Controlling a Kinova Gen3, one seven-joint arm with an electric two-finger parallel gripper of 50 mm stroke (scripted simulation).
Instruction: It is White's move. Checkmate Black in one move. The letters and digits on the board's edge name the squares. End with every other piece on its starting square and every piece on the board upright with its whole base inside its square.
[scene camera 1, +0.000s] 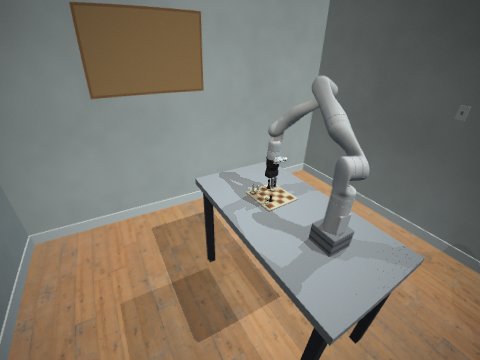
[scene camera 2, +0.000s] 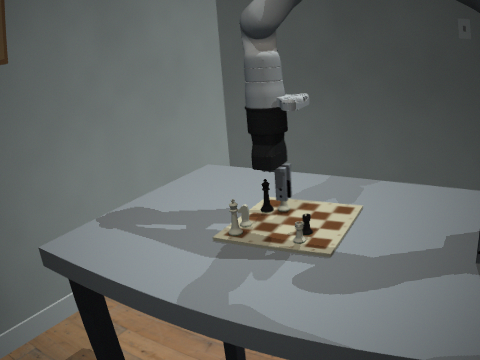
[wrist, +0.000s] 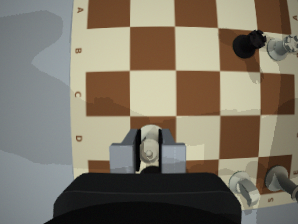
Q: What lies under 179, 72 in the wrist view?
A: A chessboard.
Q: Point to my gripper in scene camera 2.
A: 284, 198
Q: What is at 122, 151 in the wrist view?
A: My gripper.
